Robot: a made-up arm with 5 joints.
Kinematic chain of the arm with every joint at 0, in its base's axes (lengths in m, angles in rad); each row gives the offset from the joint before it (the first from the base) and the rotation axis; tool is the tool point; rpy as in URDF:
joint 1: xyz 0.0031 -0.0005 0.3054 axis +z
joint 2: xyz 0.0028 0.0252 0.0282 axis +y
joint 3: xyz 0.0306 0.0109 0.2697 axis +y
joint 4: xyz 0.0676 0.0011 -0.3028 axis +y
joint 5: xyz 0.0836 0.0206 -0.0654 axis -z
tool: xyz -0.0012 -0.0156 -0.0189 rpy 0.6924 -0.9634 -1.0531
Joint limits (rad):
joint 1: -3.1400..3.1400
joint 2: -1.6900..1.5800
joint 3: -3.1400..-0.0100
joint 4: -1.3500..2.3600
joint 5: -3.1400..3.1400
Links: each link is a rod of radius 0.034 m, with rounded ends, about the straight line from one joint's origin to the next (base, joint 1, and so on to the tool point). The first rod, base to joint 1, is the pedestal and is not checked.
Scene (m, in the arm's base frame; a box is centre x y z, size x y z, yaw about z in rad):
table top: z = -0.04
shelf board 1: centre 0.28 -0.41 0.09 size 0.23 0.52 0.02 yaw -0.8
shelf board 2: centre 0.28 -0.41 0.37 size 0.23 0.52 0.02 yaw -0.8
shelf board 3: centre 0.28 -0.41 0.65 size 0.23 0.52 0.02 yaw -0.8
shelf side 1: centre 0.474 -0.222 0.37 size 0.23 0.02 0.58 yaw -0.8
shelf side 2: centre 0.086 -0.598 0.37 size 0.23 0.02 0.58 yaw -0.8
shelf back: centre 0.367 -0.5 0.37 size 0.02 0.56 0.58 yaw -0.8
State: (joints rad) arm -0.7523 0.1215 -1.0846 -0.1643 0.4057
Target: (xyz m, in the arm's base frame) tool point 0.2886 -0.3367 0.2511
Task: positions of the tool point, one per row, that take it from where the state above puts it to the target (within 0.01 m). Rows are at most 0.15 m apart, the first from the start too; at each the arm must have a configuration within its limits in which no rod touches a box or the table.
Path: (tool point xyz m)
1: 0.3226 -0.2324 0.5300
2: 0.2732 -0.1818 0.5298
3: 0.2256 -0.1349 0.5131
4: 0.2243 -0.1815 0.4229
5: 0.1978 -0.2050 0.3324
6: 0.1561 -0.2003 0.2511
7: 0.1978 -0.2520 0.2555
8: 0.2423 -0.2978 0.2554
9: 0.2886 -0.3367 0.2511

